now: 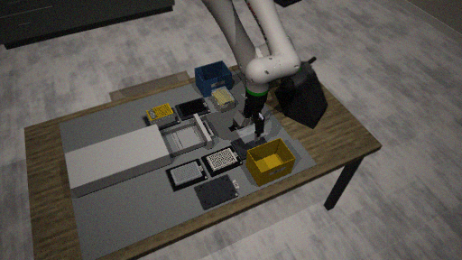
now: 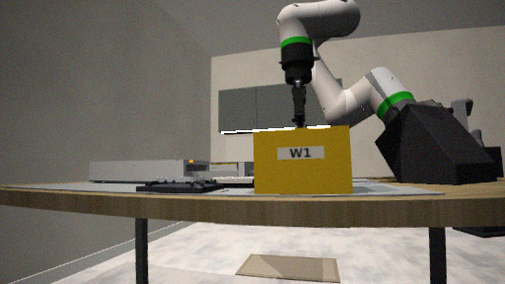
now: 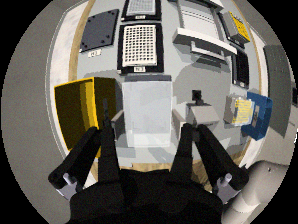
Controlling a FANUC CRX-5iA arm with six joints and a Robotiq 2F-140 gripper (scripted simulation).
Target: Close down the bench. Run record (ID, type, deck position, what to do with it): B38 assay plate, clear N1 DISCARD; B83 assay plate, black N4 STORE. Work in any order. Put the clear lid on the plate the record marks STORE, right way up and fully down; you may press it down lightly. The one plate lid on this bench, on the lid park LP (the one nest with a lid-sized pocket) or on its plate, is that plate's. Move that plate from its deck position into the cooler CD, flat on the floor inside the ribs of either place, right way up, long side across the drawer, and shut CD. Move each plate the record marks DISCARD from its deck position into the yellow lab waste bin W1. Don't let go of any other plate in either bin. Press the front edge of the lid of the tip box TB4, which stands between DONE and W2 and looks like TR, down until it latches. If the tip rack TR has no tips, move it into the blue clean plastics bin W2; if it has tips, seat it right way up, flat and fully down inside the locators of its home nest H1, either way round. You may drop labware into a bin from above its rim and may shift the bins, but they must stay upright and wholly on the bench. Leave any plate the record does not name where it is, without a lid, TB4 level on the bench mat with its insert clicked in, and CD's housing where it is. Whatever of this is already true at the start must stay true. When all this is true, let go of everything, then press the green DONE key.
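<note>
My hand is 8 cm short of the black plate, 39 cm to the left of it and 11 cm above it. From my hand the other things lie so: yellow bin W1 (3 cm ahead, 16 cm to the left, 9 cm below); then clear lid (2 cm below); then DONE key block (7 cm behind, 13 cm to the right, 7 cm below).
</note>
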